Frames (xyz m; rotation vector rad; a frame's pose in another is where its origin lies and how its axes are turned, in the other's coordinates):
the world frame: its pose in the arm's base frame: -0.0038 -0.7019 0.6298 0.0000 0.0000 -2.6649
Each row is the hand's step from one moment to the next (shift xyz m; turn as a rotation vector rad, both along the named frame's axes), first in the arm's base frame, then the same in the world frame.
Working: the arm's base frame: its pose in the world frame: -0.3254 -0.6219 -0.6298 0.0000 0.0000 2.6649

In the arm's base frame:
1: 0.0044 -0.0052 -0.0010 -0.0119 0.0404 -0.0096
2: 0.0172 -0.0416 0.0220 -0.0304 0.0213 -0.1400
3: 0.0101 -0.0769 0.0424 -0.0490 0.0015 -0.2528
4: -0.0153 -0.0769 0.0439 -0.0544 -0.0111 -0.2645
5: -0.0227 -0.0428 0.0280 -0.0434 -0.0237 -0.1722
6: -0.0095 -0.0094 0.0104 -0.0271 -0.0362 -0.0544
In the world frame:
1: -0.0015 0.0066 -0.0010 -0.0080 -0.0414 -0.0096
2: 0.0038 0.0449 0.0220 0.0172 -0.0329 -0.1400
3: 0.0263 0.0730 0.0424 0.0428 -0.0238 -0.2528
4: 0.0489 0.0613 0.0439 0.0534 -0.0151 -0.2645
5: 0.0398 0.0276 0.0280 0.0494 0.0011 -0.1722
6: 0.0128 0.0040 0.0104 0.0407 0.0197 -0.0544

